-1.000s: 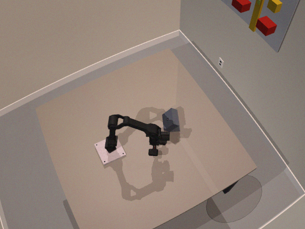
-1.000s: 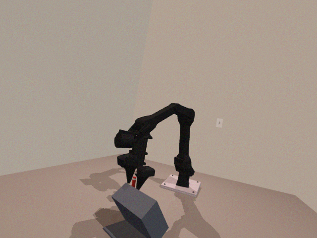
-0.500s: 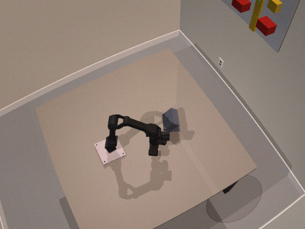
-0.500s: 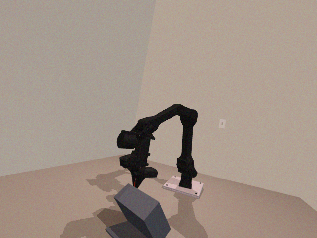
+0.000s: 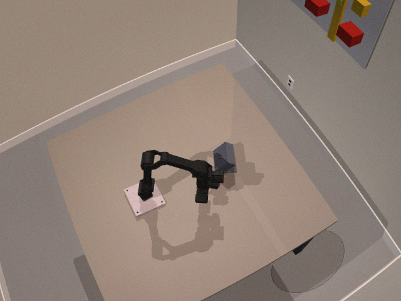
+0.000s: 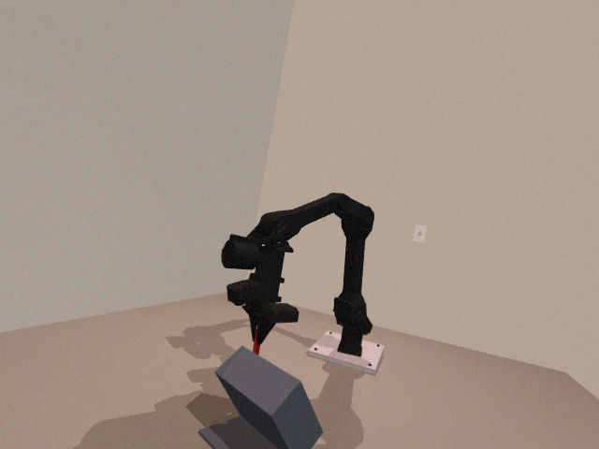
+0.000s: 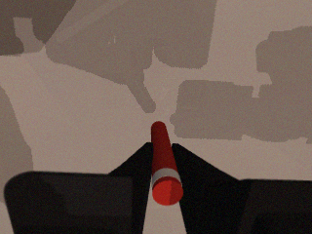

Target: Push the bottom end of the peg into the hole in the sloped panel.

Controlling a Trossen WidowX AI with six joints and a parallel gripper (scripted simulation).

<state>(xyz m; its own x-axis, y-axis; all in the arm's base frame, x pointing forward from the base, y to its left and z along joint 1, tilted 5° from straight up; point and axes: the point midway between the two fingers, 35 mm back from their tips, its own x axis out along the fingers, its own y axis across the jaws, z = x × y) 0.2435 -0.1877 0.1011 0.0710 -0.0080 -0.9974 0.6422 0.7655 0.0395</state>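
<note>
My gripper tip is 210 mm short of the sloped panel and 100 mm to the right of it. The rest, counted from my gripper tip: red peg: 20 mm above; blue-grey foot: 230 mm ahead, 90 mm to the left, 60 mm below.
</note>
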